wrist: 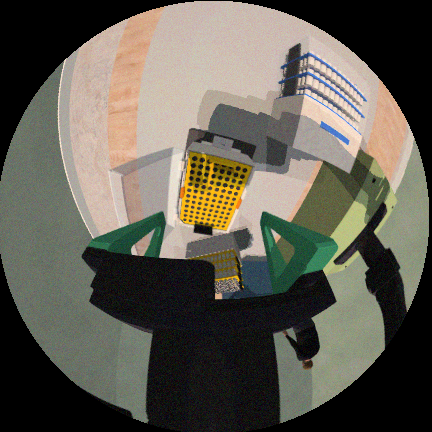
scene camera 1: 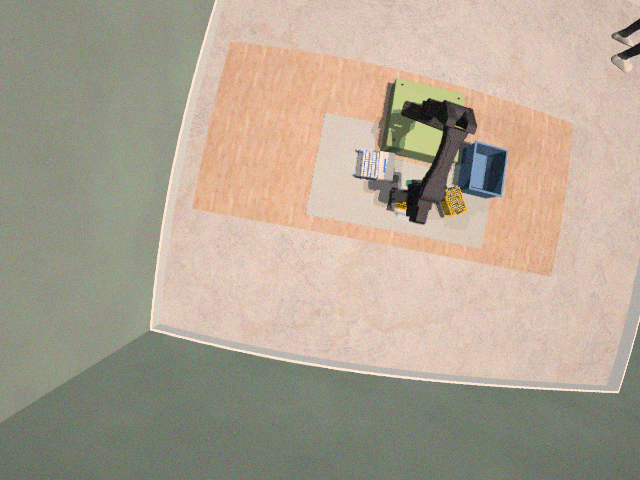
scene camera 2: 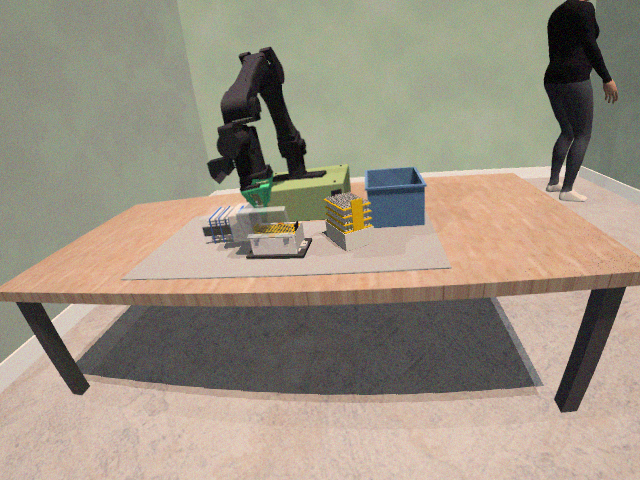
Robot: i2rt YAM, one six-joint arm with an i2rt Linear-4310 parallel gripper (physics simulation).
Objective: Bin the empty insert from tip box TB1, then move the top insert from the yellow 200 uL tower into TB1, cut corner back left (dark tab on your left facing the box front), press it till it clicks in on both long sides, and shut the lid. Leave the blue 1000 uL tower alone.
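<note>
Tip box TB1 (scene camera 2: 273, 245) stands on a dark base with a yellow insert (scene camera 1: 401, 205) (scene camera 2: 276, 228) (wrist: 212, 192) in it, its holes empty in the wrist view. Its clear lid (wrist: 145, 162) is open. The yellow tower (scene camera 1: 454, 201) (scene camera 2: 347, 219) (wrist: 227, 272) stands upright, inserts stacked on a white base; the gripper body partly hides it in the wrist view. The blue tower (scene camera 1: 372, 165) (scene camera 2: 222, 224) (wrist: 325, 95) lies on its side beside TB1. My gripper (wrist: 212, 216) is open and empty, fingers pointing down above and behind TB1.
The blue bin (scene camera 1: 483, 170) (scene camera 2: 395, 204) (wrist: 257, 272) stands behind and to the right of the yellow tower in scene camera 2. The green robot base (scene camera 1: 421, 136) (scene camera 2: 305, 196) (wrist: 320, 205) is behind the grey mat (scene camera 1: 336, 191) (scene camera 2: 206, 263). A person stands beyond the table.
</note>
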